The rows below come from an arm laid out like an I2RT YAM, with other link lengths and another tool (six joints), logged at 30 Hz.
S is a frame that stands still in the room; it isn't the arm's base.
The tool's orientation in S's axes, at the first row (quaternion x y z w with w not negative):
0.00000, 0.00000, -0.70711, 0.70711
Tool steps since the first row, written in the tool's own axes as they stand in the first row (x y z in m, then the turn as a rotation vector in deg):
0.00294, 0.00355, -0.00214, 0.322, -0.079, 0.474
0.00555, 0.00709, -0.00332, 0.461, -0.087, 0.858
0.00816, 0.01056, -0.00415, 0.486, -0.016, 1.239
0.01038, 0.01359, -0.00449, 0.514, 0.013, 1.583
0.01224, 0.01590, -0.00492, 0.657, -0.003, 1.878
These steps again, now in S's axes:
0.00355, -0.00294, -0.00214, -0.079, -0.322, 0.474
0.00709, -0.00555, -0.00332, -0.087, -0.461, 0.858
0.01056, -0.00816, -0.00415, -0.016, -0.486, 1.239
0.01359, -0.01038, -0.00449, 0.013, -0.514, 1.583
0.01590, -0.01224, -0.00492, -0.003, -0.657, 1.878

